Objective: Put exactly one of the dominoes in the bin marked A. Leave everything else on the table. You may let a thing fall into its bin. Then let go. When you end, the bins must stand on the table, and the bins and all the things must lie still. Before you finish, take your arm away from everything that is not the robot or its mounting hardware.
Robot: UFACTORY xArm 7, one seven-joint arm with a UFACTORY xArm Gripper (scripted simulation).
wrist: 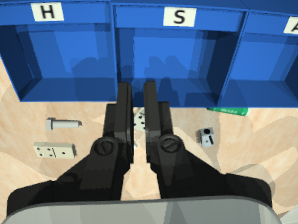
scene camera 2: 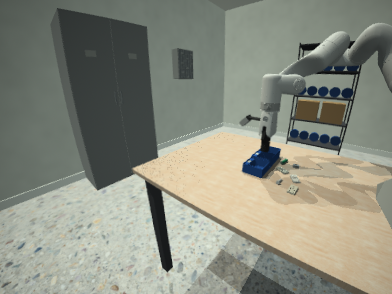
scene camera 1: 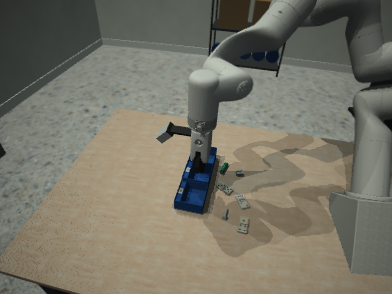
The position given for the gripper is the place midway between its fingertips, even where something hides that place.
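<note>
The gripper (scene camera 1: 198,170) is visible, also in the wrist view (wrist: 138,99). A blue bin (scene camera 1: 191,195) is visible too; the wrist view (wrist: 71,60) and scene camera 2 (scene camera 2: 265,160) likewise show the bin.
</note>
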